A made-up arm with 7 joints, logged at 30 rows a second.
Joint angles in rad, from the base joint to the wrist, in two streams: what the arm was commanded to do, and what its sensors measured. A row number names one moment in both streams.
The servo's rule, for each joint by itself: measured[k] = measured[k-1] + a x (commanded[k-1-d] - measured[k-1]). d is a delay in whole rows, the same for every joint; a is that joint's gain. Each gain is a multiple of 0.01, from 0.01 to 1. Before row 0 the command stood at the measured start. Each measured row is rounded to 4 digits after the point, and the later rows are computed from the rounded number. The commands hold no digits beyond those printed.
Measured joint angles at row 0:
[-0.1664, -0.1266, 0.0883, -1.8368, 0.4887, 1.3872, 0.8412]
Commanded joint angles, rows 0 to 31:
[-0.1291, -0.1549, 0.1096, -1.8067, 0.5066, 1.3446, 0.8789]
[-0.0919, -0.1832, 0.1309, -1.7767, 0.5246, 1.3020, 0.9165]
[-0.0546, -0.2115, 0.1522, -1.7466, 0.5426, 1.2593, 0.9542]
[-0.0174, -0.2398, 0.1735, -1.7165, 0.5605, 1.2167, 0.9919]
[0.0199, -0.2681, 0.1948, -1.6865, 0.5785, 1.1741, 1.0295]
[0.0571, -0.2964, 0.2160, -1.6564, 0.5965, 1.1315, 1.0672]
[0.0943, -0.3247, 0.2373, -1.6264, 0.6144, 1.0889, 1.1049]
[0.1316, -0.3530, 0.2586, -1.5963, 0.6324, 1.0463, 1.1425]
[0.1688, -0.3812, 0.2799, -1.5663, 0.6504, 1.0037, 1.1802]
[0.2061, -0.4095, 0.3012, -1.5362, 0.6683, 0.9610, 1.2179]
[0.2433, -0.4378, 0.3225, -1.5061, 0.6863, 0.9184, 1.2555]
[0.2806, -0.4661, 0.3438, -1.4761, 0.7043, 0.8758, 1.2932]
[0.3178, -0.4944, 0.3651, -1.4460, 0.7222, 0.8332, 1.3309]
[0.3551, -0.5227, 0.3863, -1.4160, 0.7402, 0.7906, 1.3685]
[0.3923, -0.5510, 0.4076, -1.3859, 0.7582, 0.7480, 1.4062]
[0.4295, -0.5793, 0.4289, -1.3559, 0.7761, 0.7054, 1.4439]
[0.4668, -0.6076, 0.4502, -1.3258, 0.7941, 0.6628, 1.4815]
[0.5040, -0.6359, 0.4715, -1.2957, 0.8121, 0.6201, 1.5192]
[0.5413, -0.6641, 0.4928, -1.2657, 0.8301, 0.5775, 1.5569]
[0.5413, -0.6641, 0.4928, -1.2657, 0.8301, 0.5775, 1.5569]
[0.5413, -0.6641, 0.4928, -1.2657, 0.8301, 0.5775, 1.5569]
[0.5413, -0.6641, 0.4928, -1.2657, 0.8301, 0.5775, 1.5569]
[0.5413, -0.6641, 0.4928, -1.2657, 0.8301, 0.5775, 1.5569]
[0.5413, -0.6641, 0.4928, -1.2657, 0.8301, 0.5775, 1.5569]
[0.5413, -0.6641, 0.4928, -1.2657, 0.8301, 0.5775, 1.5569]
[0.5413, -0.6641, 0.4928, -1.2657, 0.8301, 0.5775, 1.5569]
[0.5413, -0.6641, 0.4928, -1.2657, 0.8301, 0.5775, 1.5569]
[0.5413, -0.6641, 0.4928, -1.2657, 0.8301, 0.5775, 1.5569]
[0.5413, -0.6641, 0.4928, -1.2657, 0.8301, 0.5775, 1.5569]
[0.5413, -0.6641, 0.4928, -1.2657, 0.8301, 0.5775, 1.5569]
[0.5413, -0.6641, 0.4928, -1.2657, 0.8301, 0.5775, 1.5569]
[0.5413, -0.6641, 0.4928, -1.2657, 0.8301, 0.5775, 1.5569]
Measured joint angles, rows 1 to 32:
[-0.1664, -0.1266, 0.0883, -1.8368, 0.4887, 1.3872, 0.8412]
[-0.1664, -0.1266, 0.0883, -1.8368, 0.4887, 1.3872, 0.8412]
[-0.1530, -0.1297, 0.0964, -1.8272, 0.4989, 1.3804, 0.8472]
[-0.1310, -0.1356, 0.1095, -1.8110, 0.5135, 1.3679, 0.8583]
[-0.1035, -0.1439, 0.1257, -1.7904, 0.5301, 1.3505, 0.8736]
[-0.0725, -0.1544, 0.1439, -1.7668, 0.5474, 1.3291, 0.8925]
[-0.0392, -0.1669, 0.1632, -1.7411, 0.5651, 1.3043, 0.9144]
[-0.0045, -0.1811, 0.1833, -1.7140, 0.5830, 1.2767, 0.9388]
[0.0311, -0.1969, 0.2038, -1.6860, 0.6009, 1.2467, 0.9654]
[0.0673, -0.2141, 0.2246, -1.6573, 0.6189, 1.2146, 0.9937]
[0.1038, -0.2325, 0.2456, -1.6282, 0.6369, 1.1809, 1.0235]
[0.1406, -0.2520, 0.2667, -1.5988, 0.6548, 1.1457, 1.0546]
[0.1776, -0.2724, 0.2879, -1.5691, 0.6728, 1.1093, 1.0867]
[0.2147, -0.2937, 0.3091, -1.5393, 0.6908, 1.0719, 1.1197]
[0.2518, -0.3158, 0.3304, -1.5094, 0.7087, 1.0337, 1.1535]
[0.2890, -0.3386, 0.3516, -1.4795, 0.7267, 0.9948, 1.1879]
[0.3262, -0.3620, 0.3729, -1.4495, 0.7447, 0.9553, 1.2228]
[0.3634, -0.3859, 0.3942, -1.4195, 0.7626, 0.9153, 1.2582]
[0.4006, -0.4103, 0.4155, -1.3895, 0.7806, 0.8749, 1.2939]
[0.4378, -0.4351, 0.4368, -1.3595, 0.7986, 0.8341, 1.3299]
[0.4751, -0.4603, 0.4581, -1.3295, 0.8166, 0.7930, 1.3662]
[0.4989, -0.4827, 0.4713, -1.3091, 0.8243, 0.7585, 1.3967]
[0.5142, -0.5027, 0.4795, -1.2952, 0.8276, 0.7295, 1.4223]
[0.5240, -0.5205, 0.4846, -1.2858, 0.8290, 0.7052, 1.4438]
[0.5302, -0.5363, 0.4877, -1.2794, 0.8296, 0.6848, 1.4619]
[0.5342, -0.5504, 0.4896, -1.2750, 0.8299, 0.6676, 1.4771]
[0.5368, -0.5629, 0.4908, -1.2720, 0.8300, 0.6532, 1.4899]
[0.5384, -0.5740, 0.4916, -1.2700, 0.8301, 0.6411, 1.5006]
[0.5394, -0.5839, 0.4921, -1.2686, 0.8301, 0.6309, 1.5096]
[0.5401, -0.5927, 0.4924, -1.2677, 0.8301, 0.6224, 1.5172]
[0.5405, -0.6006, 0.4926, -1.2671, 0.8301, 0.6152, 1.5236]
[0.5408, -0.6076, 0.4927, -1.2667, 0.8301, 0.6092, 1.5289]
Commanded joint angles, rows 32 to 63:
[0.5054, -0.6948, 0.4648, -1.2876, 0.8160, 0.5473, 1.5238]
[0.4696, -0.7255, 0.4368, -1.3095, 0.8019, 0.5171, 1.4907]
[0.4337, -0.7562, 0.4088, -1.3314, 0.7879, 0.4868, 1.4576]
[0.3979, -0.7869, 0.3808, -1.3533, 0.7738, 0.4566, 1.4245]
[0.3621, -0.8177, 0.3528, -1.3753, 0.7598, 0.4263, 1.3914]
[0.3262, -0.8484, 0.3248, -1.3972, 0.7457, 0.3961, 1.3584]
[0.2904, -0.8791, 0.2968, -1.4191, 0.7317, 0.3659, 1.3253]
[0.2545, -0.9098, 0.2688, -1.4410, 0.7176, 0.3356, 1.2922]
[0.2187, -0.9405, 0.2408, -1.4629, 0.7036, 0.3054, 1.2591]
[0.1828, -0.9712, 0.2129, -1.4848, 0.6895, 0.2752, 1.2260]
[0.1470, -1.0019, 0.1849, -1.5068, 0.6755, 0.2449, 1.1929]
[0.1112, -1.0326, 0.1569, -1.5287, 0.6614, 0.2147, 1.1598]
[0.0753, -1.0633, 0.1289, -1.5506, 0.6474, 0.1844, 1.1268]
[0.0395, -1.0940, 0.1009, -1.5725, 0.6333, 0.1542, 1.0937]
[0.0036, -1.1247, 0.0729, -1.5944, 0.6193, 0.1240, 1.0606]
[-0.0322, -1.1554, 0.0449, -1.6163, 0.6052, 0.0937, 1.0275]
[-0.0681, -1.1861, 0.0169, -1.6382, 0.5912, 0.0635, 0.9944]
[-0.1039, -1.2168, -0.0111, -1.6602, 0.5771, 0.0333, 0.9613]
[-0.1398, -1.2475, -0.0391, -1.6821, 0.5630, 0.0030, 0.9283]
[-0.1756, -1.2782, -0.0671, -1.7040, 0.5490, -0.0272, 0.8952]
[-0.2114, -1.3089, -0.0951, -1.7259, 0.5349, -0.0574, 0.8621]
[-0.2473, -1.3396, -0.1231, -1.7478, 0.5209, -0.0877, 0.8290]
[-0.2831, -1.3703, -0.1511, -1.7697, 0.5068, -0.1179, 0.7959]
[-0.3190, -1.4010, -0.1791, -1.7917, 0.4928, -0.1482, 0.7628]
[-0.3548, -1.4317, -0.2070, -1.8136, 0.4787, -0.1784, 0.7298]
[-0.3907, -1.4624, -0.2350, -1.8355, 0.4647, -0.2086, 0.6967]
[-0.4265, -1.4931, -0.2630, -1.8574, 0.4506, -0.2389, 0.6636]
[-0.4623, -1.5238, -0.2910, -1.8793, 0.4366, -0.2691, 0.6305]
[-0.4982, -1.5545, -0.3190, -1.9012, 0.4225, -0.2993, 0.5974]
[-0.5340, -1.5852, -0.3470, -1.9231, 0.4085, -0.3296, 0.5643]
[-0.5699, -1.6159, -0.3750, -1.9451, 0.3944, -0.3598, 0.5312]
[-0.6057, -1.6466, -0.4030, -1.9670, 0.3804, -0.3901, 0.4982]
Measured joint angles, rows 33 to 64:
[0.5410, -0.6138, 0.4927, -1.2664, 0.8301, 0.6041, 1.5334]
[0.5411, -0.6193, 0.4927, -1.2662, 0.8301, 0.5998, 1.5372]
[0.5282, -0.6276, 0.4821, -1.2730, 0.8221, 0.5914, 1.5351]
[0.5071, -0.6384, 0.4649, -1.2847, 0.8106, 0.5795, 1.5280]
[0.4807, -0.6514, 0.4436, -1.2996, 0.7977, 0.5647, 1.5167]
[0.4509, -0.6663, 0.4197, -1.3168, 0.7841, 0.5474, 1.5019]
[0.4189, -0.6830, 0.3943, -1.3355, 0.7702, 0.5280, 1.4842]
[0.3855, -0.7012, 0.3679, -1.3552, 0.7562, 0.5069, 1.4641]
[0.3513, -0.7208, 0.3409, -1.3756, 0.7422, 0.4843, 1.4419]
[0.3165, -0.7416, 0.3135, -1.3965, 0.7282, 0.4605, 1.4179]
[0.2813, -0.7635, 0.2859, -1.4177, 0.7142, 0.4357, 1.3925]
[0.2458, -0.7863, 0.2582, -1.4392, 0.7001, 0.4100, 1.3659]
[0.2102, -0.8100, 0.2303, -1.4608, 0.6861, 0.3836, 1.3382]
[0.1746, -0.8345, 0.2024, -1.4825, 0.6720, 0.3566, 1.3097]
[0.1389, -0.8597, 0.1745, -1.5043, 0.6580, 0.3290, 1.2804]
[0.1031, -0.8855, 0.1465, -1.5261, 0.6439, 0.3010, 1.2505]
[0.0673, -0.9118, 0.1185, -1.5480, 0.6299, 0.2727, 1.2201]
[0.0315, -0.9386, 0.0905, -1.5699, 0.6158, 0.2441, 1.1893]
[-0.0044, -0.9658, 0.0625, -1.5918, 0.6018, 0.2152, 1.1581]
[-0.0402, -0.9934, 0.0345, -1.6137, 0.5877, 0.1861, 1.1266]
[-0.0761, -1.0214, 0.0065, -1.6356, 0.5736, 0.1568, 1.0949]
[-0.1119, -1.0496, -0.0215, -1.6575, 0.5596, 0.1274, 1.0629]
[-0.1477, -1.0781, -0.0495, -1.6794, 0.5455, 0.0978, 1.0308]
[-0.1836, -1.1069, -0.0775, -1.7013, 0.5315, 0.0681, 0.9985]
[-0.2194, -1.1359, -0.1055, -1.7232, 0.5174, 0.0383, 0.9661]
[-0.2553, -1.1651, -0.1335, -1.7451, 0.5034, 0.0085, 0.9336]
[-0.2911, -1.1944, -0.1614, -1.7670, 0.4893, -0.0214, 0.9010]
[-0.3270, -1.2239, -0.1894, -1.7889, 0.4753, -0.0514, 0.8683]
[-0.3628, -1.2535, -0.2174, -1.8108, 0.4612, -0.0814, 0.8355]
[-0.3986, -1.2832, -0.2454, -1.8327, 0.4472, -0.1114, 0.8027]
[-0.4345, -1.3130, -0.2734, -1.8546, 0.4331, -0.1415, 0.7699]
[-0.4703, -1.3429, -0.3014, -1.8765, 0.4191, -0.1716, 0.7370]

